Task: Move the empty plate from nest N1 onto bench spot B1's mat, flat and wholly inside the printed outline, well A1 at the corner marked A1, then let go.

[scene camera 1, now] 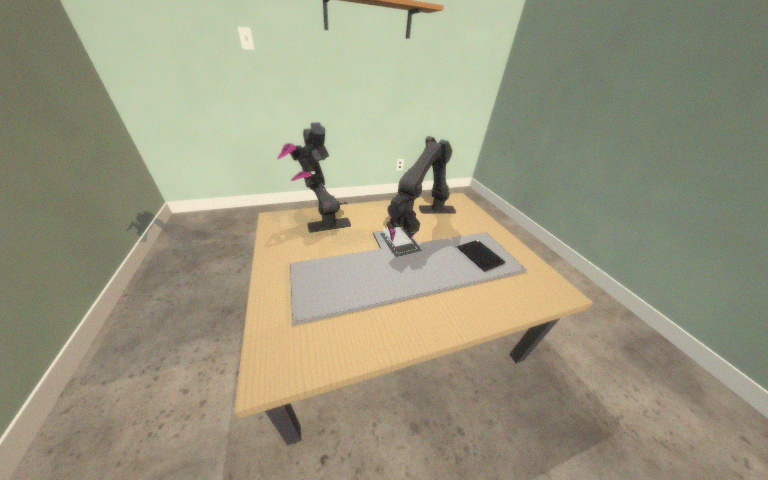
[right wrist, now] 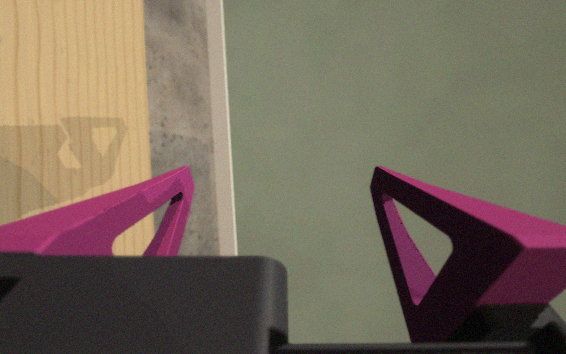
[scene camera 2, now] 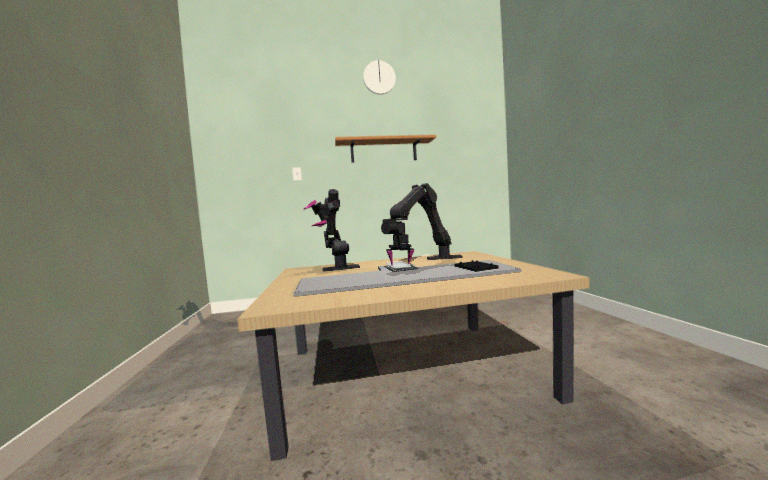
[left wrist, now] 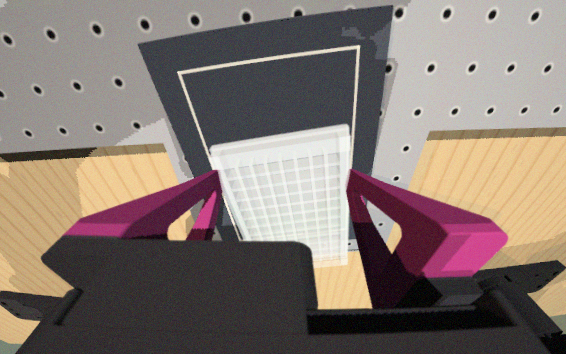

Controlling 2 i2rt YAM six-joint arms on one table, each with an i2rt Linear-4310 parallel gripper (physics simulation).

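Where they show: left gripper, fingertip midpoint: (scene camera 1: pixel 400 239) (scene camera 2: pixel 400 265) (left wrist: pixel 284 177); right gripper, fingertip midpoint: (scene camera 1: pixel 284 170) (right wrist: pixel 282 176) (scene camera 2: pixel 307 217); left arm's base at its link origin: (scene camera 1: pixel 437 210) (scene camera 2: pixel 444 258); right arm's base at its link origin: (scene camera 1: pixel 329 225) (scene camera 2: pixel 341 268) (left wrist: pixel 483 281).
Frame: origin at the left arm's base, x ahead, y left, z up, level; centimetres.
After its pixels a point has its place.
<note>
My left gripper (scene camera 1: pixel 401 232) {x 30.1, y -26.1, z 2.6 cm} (scene camera 2: pixel 400 257) {x 30.1, y -26.1, z 2.6 cm} (left wrist: pixel 284 177) {x 30.1, y -26.1, z 2.6 cm} is shut on the clear, empty well plate (scene camera 1: pixel 401 237) {x 28.8, y -25.6, z 3.0 cm} (scene camera 2: pixel 399 263) {x 27.4, y -26.6, z 3.0 cm} (left wrist: pixel 281 197) {x 28.1, y -26.3, z 2.3 cm}, gripping its two long sides. It holds the plate low over the dark mat (scene camera 1: pixel 409 250) {x 36.1, y -23.1, z 1.5 cm} (left wrist: pixel 274 98) {x 34.6, y -24.8, z 1.5 cm} with the pale printed outline (left wrist: pixel 267 59) {x 36.5, y -24.1, z 1.5 cm}. In the left wrist view the plate covers the outline's near part, and its near end reaches past the mat's edge. The far part of the outline is bare. My right gripper (scene camera 1: pixel 294 163) {x 18.2, y -73.6, z 29.0 cm} (scene camera 2: pixel 314 214) {x 18.2, y -73.6, z 29.0 cm} (right wrist: pixel 282 176) {x 18.2, y -73.6, z 29.0 cm} is open and empty, raised high at the back of the table.
The mat lies at the back edge of a long grey pegboard (scene camera 1: pixel 349 286) {x 55.1, y -48.7, z 1.3 cm} (scene camera 2: pixel 358 281) {x 54.8, y -43.8, z 1.1 cm} (left wrist: pixel 422 88) {x 36.7, y -33.2, z 1.3 cm} on the wooden table (scene camera 1: pixel 382 352) {x 79.5, y -39.2, z 0.0 cm}. A black nest (scene camera 1: pixel 480 255) {x 41.4, y 6.9, z 2.4 cm} (scene camera 2: pixel 475 266) {x 44.7, y 6.5, z 2.5 cm} sits at the pegboard's right end.
</note>
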